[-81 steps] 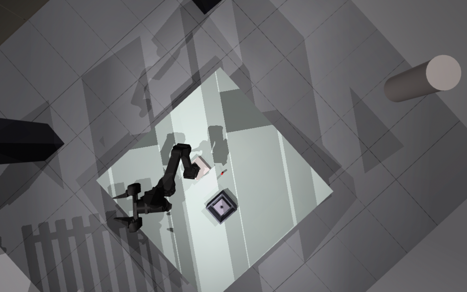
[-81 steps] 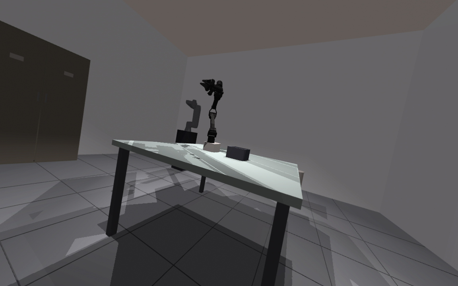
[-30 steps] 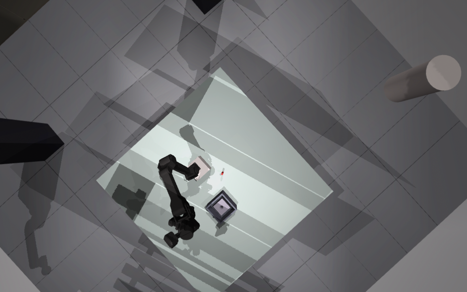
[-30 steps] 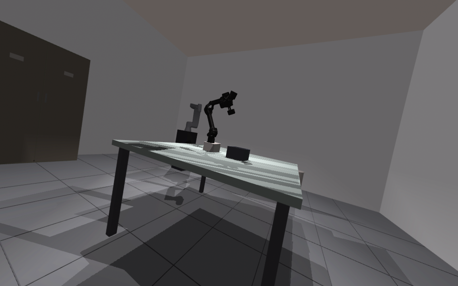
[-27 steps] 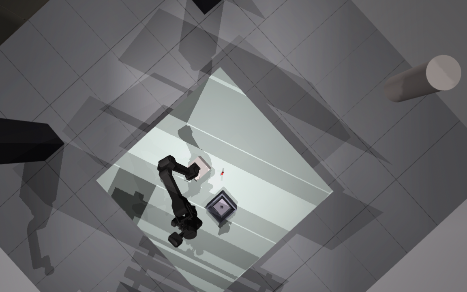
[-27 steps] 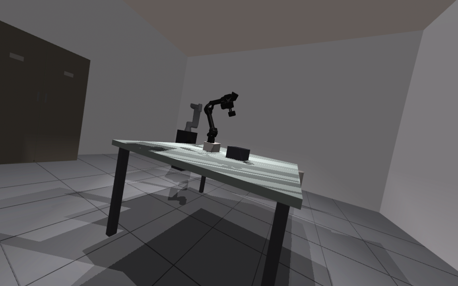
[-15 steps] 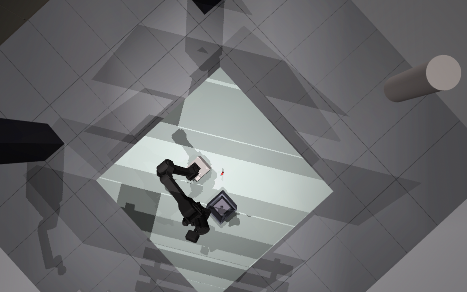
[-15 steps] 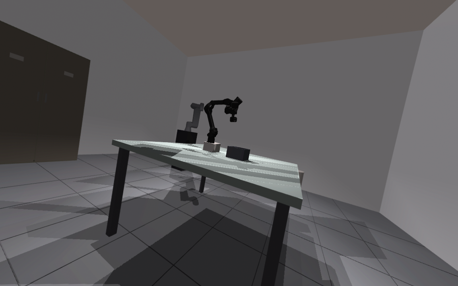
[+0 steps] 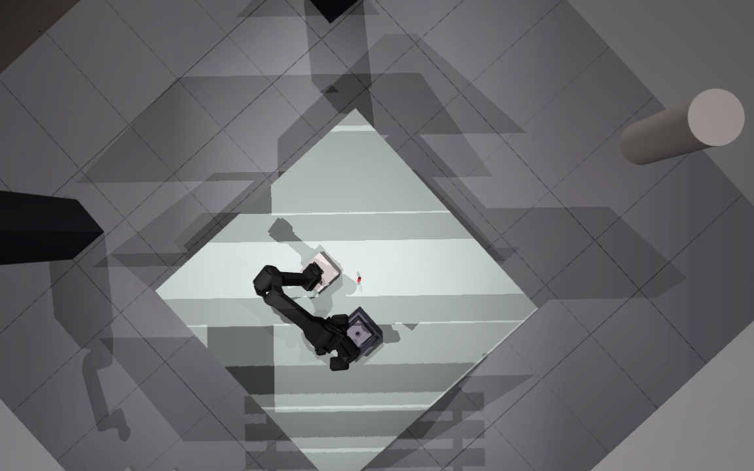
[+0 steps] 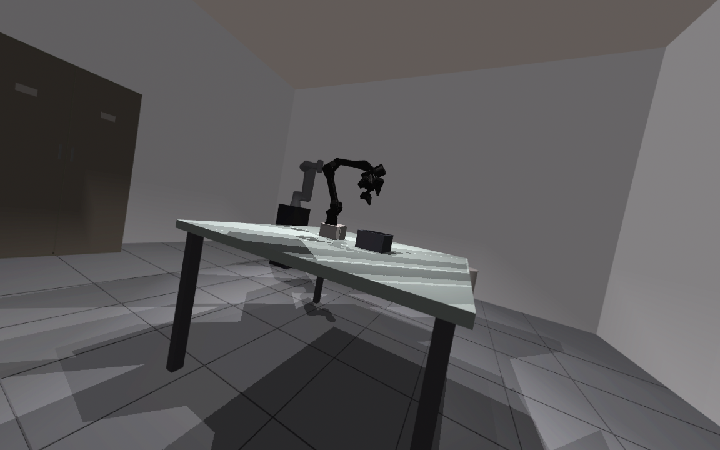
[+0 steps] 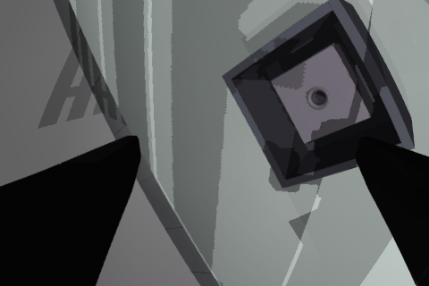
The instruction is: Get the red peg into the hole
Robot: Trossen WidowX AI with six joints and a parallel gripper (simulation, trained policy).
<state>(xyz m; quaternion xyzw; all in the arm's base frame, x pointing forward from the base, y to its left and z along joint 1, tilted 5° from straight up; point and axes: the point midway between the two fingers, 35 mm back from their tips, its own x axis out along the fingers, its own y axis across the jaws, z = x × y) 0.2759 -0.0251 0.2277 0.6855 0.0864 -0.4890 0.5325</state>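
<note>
The red peg is 140 mm behind my gripper tip, 180 mm to the left of it and 240 mm below it. From my gripper tip the other things lie so: dark box: 50 mm ahead, 10 mm to the left, 250 mm below; grey plate: 50 mm ahead, 10 mm to the left, 230 mm below.
</note>
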